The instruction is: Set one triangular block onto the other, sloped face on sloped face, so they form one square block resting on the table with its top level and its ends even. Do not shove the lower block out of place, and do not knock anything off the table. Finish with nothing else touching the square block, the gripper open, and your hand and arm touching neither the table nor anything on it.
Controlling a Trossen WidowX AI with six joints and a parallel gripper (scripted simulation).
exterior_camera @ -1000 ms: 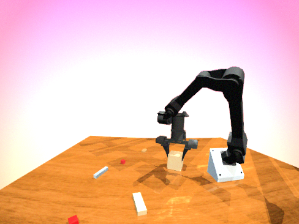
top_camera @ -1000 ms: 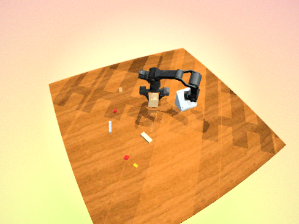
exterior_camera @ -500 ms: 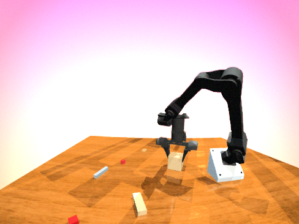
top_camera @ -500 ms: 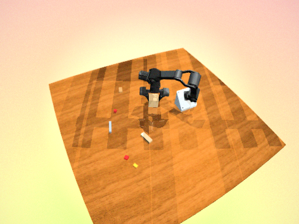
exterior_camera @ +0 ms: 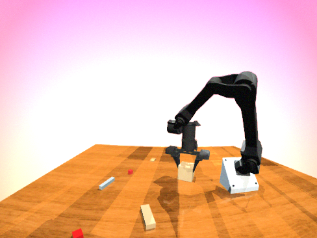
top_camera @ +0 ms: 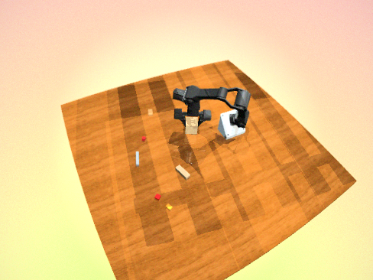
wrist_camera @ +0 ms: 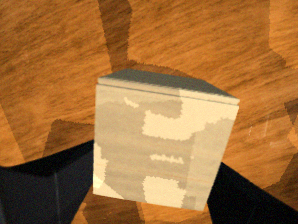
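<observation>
The tan triangular block is 10 mm above my gripper tip. Round my gripper tip: yellow cube 390 mm to the left, 260 mm ahead, 40 mm below; cream bar 240 mm to the left, 140 mm ahead, 30 mm below.
</observation>
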